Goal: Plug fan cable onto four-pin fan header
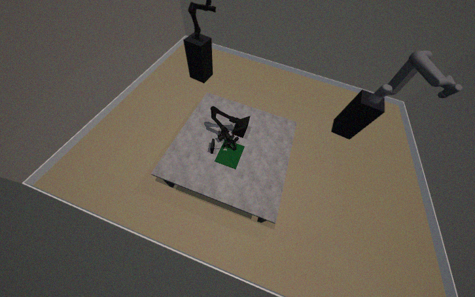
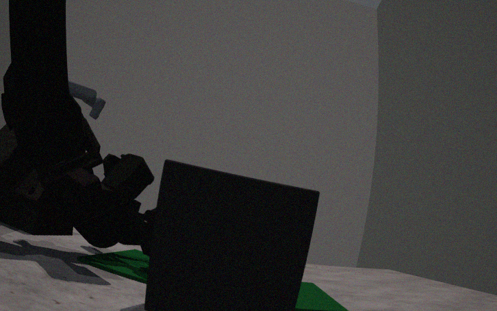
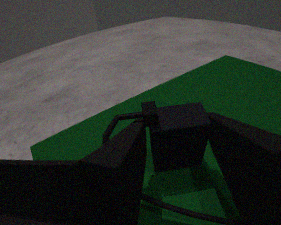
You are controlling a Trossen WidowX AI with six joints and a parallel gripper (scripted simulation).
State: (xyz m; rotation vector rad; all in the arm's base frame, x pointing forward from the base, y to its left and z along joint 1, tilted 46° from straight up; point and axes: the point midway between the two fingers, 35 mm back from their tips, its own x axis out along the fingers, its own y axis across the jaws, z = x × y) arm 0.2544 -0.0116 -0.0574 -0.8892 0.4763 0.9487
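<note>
Now: gripper tip 1 cm above the dark fan plug. From my gripper tip the other things lie so: green board 7 cm ahead, 5 cm below, 2 cm to the right; then fan header 9 cm to the right, 5 cm ahead, 4 cm below; then fan 21 cm to the right, 11 cm ahead, 2 cm above.
</note>
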